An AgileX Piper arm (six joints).
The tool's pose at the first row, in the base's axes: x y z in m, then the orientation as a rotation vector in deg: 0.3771 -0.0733 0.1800 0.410 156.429 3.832
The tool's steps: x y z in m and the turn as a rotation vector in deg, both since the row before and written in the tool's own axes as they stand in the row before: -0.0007 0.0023 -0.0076 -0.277 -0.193 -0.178; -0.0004 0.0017 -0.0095 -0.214 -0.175 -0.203; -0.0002 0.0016 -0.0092 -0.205 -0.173 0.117; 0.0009 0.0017 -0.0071 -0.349 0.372 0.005; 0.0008 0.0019 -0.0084 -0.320 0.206 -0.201; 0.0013 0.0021 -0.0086 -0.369 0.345 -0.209; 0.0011 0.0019 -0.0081 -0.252 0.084 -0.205
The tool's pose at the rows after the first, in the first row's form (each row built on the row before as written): 0.3747 -0.0714 0.1873 0.095 156.223 4.155; 0.3712 -0.0702 0.1962 -0.237 156.036 4.385; 0.3676 -0.0691 0.2048 -0.130 155.858 4.695; 0.3639 -0.0678 0.2110 -0.240 156.215 5.179; 0.3598 -0.0664 0.2185 -0.615 156.401 5.562; 0.3551 -0.0649 0.2260 -1.023 156.721 6.014; 0.3509 -0.0636 0.2331 -1.379 156.785 6.303
